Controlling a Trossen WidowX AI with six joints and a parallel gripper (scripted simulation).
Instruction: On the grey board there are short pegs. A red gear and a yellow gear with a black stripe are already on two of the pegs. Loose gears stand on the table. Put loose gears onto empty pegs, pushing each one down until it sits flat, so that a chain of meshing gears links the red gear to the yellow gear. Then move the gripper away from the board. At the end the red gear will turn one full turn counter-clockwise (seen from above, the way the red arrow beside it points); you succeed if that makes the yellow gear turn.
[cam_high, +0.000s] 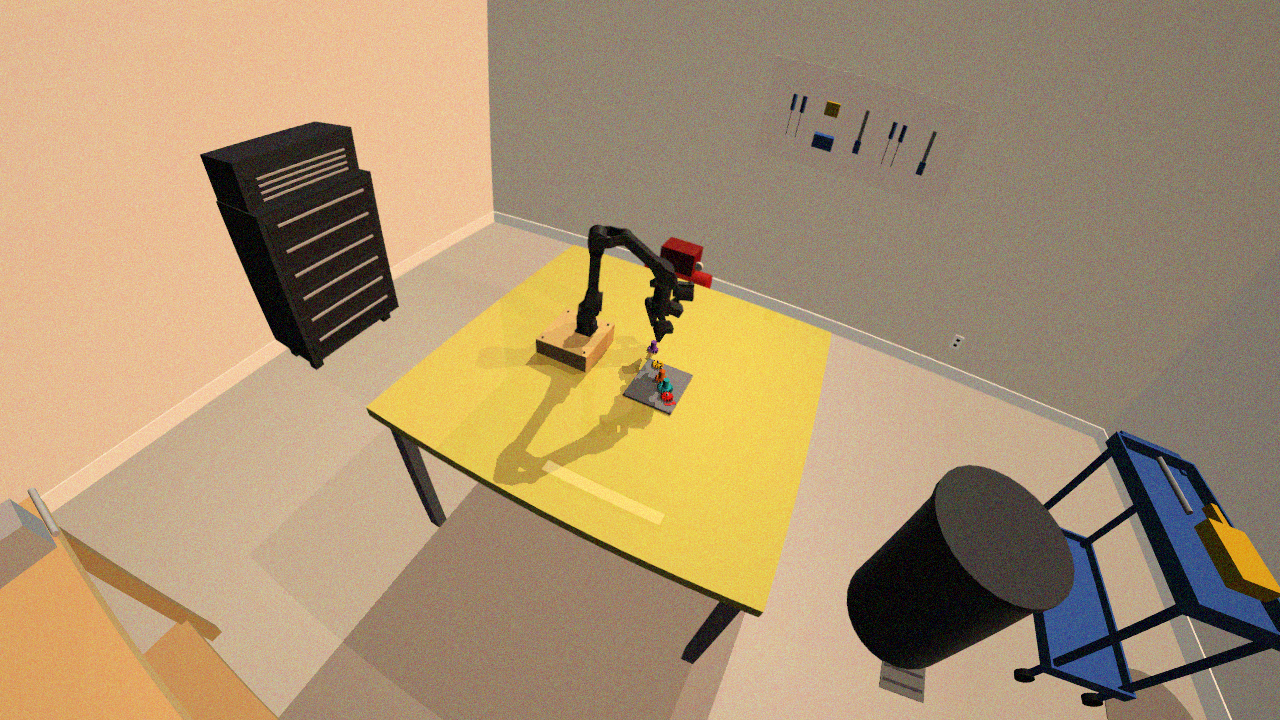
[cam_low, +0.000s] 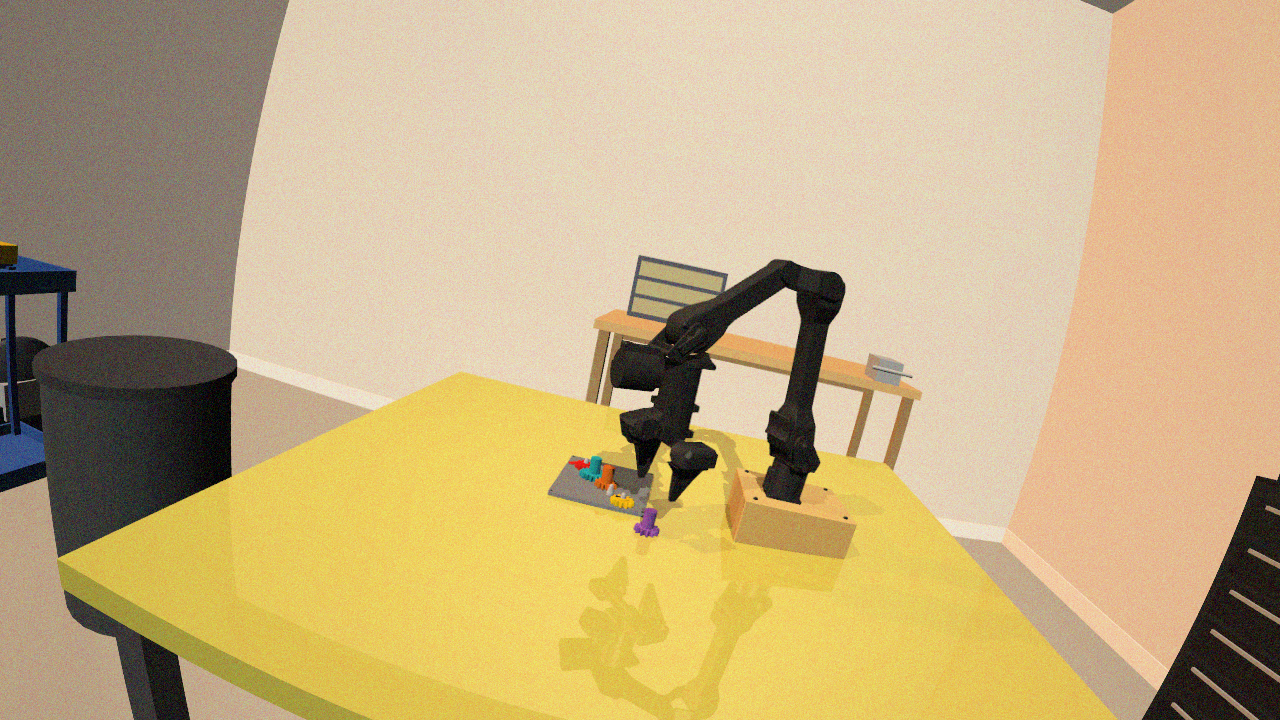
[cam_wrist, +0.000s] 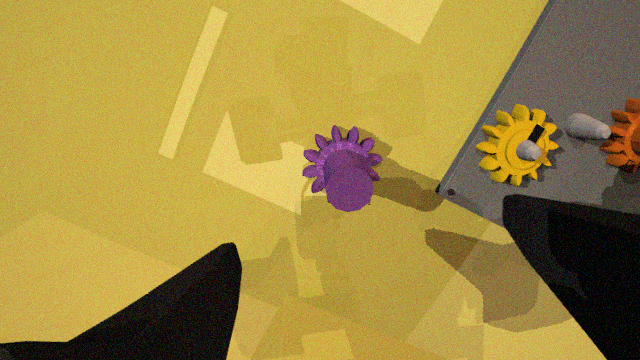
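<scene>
The purple gear lies 6 cm below my gripper tip. The rest, counted from my gripper tip: grey board (9 cm ahead, 16 cm to the right, 7 cm below); orange gear (9 cm ahead, 13 cm to the right, 5 cm below); yellow gear (5 cm ahead, 7 cm to the right, 6 cm below).
</scene>
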